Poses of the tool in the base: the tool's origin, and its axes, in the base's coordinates. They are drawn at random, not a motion.
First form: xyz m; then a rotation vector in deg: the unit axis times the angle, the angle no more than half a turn.
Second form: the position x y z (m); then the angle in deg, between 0 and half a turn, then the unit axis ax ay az. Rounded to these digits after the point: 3 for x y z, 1 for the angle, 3 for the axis.
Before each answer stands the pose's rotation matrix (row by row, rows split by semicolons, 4 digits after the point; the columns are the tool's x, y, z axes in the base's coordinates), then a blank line. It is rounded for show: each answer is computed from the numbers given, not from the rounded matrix.
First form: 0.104, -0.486, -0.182, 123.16, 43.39, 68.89
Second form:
0.4390 0.2025 0.8754; 0.7020 -0.6853 -0.1936; 0.5607 0.6995 -0.4430

0.104, -0.486, -0.182, 147.6, 0.834, 0.294, 0.467
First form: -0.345, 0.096, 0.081, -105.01, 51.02, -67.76
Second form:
0.3260 -0.1469 0.9339; -0.8569 -0.4631 0.2263; 0.3992 -0.8741 -0.2768

-0.345, 0.096, 0.081, 135.0, -0.778, 0.378, -0.502
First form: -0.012, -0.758, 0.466, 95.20, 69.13, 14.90
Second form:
0.4742 0.5816 0.6610; 0.8022 0.0239 -0.5966; -0.3627 0.8131 -0.4552

-0.012, -0.758, 0.466, 118.6, 0.803, 0.583, 0.126
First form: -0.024, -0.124, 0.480, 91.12, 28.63, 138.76
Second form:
-0.4005 0.0171 0.9161; 0.3469 -0.9226 0.1689; 0.8481 0.3854 0.3635

-0.024, -0.124, 0.480, 168.5, 0.541, 0.170, 0.824
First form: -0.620, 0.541, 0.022, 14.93, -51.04, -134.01
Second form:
-0.7914 0.4776 -0.3815; -0.6104 -0.5839 0.5352; 0.0329 0.6565 0.7536

-0.620, 0.541, 0.022, 144.2, 0.104, -0.354, -0.929
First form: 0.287, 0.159, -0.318, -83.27, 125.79, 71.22
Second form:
-0.4819 -0.8402 -0.2487; -0.6455 0.1485 0.7492; -0.5925 0.5216 -0.6139

0.287, 0.159, -0.318, 166.8, -0.499, 0.754, 0.427
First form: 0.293, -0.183, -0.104, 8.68, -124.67, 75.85
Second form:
-0.8244 -0.3814 -0.4181; 0.1960 0.5007 -0.8432; 0.5310 -0.7771 -0.3380

0.293, -0.183, -0.104, 146.2, 0.059, -0.853, 0.519
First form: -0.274, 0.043, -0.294, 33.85, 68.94, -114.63
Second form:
-0.6380 0.7697 -0.0208; -0.3425 -0.3078 -0.8877; -0.6897 -0.5592 0.4600

-0.274, 0.043, -0.294, 138.0, 0.245, 0.500, -0.831
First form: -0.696, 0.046, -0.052, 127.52, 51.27, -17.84
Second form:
0.7315 0.6808 0.0374; 0.5105 -0.5105 -0.6919; -0.4519 0.5252 -0.7210

-0.696, 0.046, -0.052, 138.6, 0.920, 0.370, -0.129
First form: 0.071, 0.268, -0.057, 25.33, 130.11, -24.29
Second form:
-0.6439 0.4373 0.6278; 0.1813 0.8844 -0.4300; -0.7433 -0.1631 -0.6488

0.071, 0.268, -0.057, 134.8, 0.188, 0.965, -0.180
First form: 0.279, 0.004, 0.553, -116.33, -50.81, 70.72
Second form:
0.3456 0.2331 -0.9090; 0.7871 -0.5995 0.1455; -0.5110 -0.7657 -0.3907

0.279, 0.004, 0.553, 145.3, -0.801, -0.350, 0.487
